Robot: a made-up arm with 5 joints.
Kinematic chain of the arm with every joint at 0, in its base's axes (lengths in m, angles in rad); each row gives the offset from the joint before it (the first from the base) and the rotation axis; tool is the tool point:
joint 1: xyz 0 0 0.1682 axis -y
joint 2: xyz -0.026 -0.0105 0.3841 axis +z
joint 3: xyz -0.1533 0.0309 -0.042 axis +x
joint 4: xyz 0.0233 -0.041 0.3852 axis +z
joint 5: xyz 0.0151 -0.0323 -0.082 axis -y
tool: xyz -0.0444 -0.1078 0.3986
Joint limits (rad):
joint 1: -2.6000..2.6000
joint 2: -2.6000..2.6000
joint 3: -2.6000..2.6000
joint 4: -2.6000..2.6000
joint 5: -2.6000..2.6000
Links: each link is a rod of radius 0.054 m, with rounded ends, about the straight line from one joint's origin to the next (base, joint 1, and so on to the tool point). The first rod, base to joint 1, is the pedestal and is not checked.
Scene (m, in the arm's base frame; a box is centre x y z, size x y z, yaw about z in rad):
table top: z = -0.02
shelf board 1: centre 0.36 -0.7 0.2 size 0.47 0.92 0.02 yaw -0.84
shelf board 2: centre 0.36 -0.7 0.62 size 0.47 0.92 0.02 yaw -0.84
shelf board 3: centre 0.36 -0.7 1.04 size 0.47 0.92 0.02 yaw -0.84
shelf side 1: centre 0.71 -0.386 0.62 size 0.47 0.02 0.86 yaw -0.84
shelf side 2: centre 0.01 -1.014 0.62 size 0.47 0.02 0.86 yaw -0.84
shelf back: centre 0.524 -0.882 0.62 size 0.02 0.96 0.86 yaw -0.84
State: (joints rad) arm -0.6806 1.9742 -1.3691 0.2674 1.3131
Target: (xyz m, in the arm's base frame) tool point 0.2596 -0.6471 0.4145
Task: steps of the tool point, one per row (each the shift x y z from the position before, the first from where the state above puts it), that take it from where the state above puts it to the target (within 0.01 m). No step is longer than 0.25 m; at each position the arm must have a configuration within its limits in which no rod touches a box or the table.
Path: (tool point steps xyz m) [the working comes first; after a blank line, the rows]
Joints at the target: -0.7941 2.1830 -1.7497 -0.2767 1.4659
Straight joint move there: touches shelf board 2.

1: -0.1699 -0.0644 -0.0318
2: -0.1718 -0.0092 -0.0555
3: -0.1524 0.0384 -0.0711
4: -0.1201 0.0709 -0.0772
5: 0.1647 -0.1003 -0.0473
6: 0.1939 -0.0440 -0.0503
7: 0.1989 0.0256 -0.0470

